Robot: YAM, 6 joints.
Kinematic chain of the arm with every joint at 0, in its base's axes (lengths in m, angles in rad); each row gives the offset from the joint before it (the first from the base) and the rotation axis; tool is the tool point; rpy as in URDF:
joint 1: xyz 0 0 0.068 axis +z
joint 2: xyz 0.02 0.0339 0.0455 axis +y
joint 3: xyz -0.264 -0.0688 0 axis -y
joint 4: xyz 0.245 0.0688 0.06 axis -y
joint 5: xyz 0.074 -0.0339 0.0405 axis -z
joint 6: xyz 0.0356 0 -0.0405 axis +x
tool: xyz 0 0 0 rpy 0 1.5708 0
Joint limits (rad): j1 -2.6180..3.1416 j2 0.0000..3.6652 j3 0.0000..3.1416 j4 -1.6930..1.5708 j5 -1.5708..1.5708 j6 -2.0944..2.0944
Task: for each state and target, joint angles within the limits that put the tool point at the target. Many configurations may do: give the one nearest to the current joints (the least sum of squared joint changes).
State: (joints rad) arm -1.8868 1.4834 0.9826 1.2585 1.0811 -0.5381
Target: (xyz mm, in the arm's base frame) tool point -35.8 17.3 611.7
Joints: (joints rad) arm -1.4592 0.9480 1.6577 1.2685 1.2384 -0.5381
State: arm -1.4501 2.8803 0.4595 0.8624 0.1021 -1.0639
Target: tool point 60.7 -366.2 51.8
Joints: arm -1.3969 2.2029 0.7718 1.0525 0.1004 -1.0639
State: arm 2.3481 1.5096 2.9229 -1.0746 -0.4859 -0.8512
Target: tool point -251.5 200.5 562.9
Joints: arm 2.4172 1.8849 2.7326 -1.0876 -0.4823 -0.8512
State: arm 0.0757 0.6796 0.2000 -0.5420 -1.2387 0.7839
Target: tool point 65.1 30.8 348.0
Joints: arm -0.0465 0.3608 0.7390 -0.4359 -1.2507 0.7839
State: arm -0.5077 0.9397 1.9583 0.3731 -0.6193 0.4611
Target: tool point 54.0 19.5 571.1
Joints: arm -0.1404 0.7770 1.4351 0.2243 -0.8551 0.4611
